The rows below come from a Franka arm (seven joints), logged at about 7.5 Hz.
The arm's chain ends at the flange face. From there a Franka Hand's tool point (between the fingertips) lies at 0.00 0.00 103.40 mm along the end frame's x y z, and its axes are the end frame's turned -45 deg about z.
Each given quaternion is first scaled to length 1.
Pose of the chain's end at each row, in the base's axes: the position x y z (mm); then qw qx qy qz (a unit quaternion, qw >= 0):
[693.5, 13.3, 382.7, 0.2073, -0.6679, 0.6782, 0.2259]
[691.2, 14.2, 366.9, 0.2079, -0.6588, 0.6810, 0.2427]
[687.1, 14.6, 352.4, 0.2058, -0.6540, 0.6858, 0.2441]
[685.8, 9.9, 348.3, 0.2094, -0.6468, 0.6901, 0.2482]
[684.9, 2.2, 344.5, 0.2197, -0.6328, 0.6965, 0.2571]
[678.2, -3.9, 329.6, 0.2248, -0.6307, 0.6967, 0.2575]
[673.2, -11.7, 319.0, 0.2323, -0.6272, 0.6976, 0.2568]
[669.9, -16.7, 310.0, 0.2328, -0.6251, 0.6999, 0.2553]
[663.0, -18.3, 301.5, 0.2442, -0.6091, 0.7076, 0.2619]
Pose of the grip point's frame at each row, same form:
[691.4, 73.6, 298.7, 0.2780, -0.8766, 0.3710, 0.1294]
[687.4, 76.7, 284.6, 0.2850, -0.8693, 0.3771, 0.1447]
[683.3, 77.1, 270.1, 0.2836, -0.8667, 0.3833, 0.1468]
[682.5, 73.3, 266.7, 0.2884, -0.8616, 0.3900, 0.1492]
[682.9, 68.0, 264.8, 0.3014, -0.8512, 0.4013, 0.1535]
[677.0, 62.5, 250.4, 0.3062, -0.8493, 0.4023, 0.1519]
[673.4, 55.5, 240.4, 0.3129, -0.8464, 0.4045, 0.1484]
[670.6, 50.3, 231.3, 0.3128, -0.8454, 0.4074, 0.1468]
[665.7, 50.8, 224.6, 0.3258, -0.8336, 0.4207, 0.1485]

